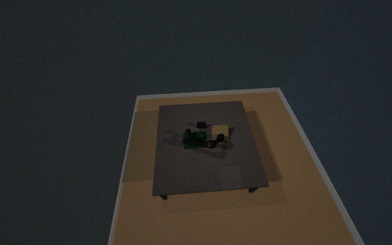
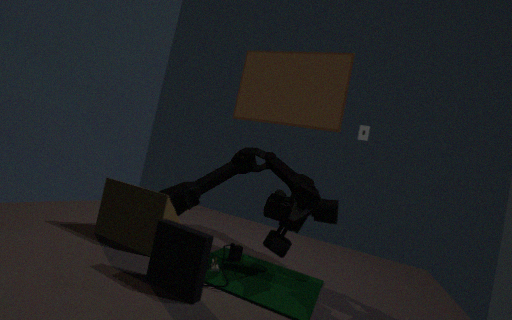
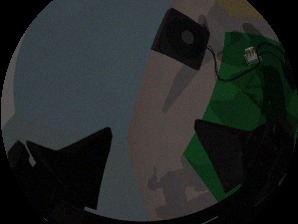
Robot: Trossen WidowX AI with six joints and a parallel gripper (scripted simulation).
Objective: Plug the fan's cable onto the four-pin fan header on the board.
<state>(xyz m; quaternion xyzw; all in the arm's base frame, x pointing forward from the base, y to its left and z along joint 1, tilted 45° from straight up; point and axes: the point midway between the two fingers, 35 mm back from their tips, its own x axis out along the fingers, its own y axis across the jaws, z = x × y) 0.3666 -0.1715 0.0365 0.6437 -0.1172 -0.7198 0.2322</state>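
The dark plug is 120 mm behind my gripper tip, 130 mm to the left of it and 110 mm below it. Round my gripper tip: black fan (170 mm behind, 90 mm to the right, 70 mm below); then green board (50 mm behind, 80 mm to the left, 140 mm below).
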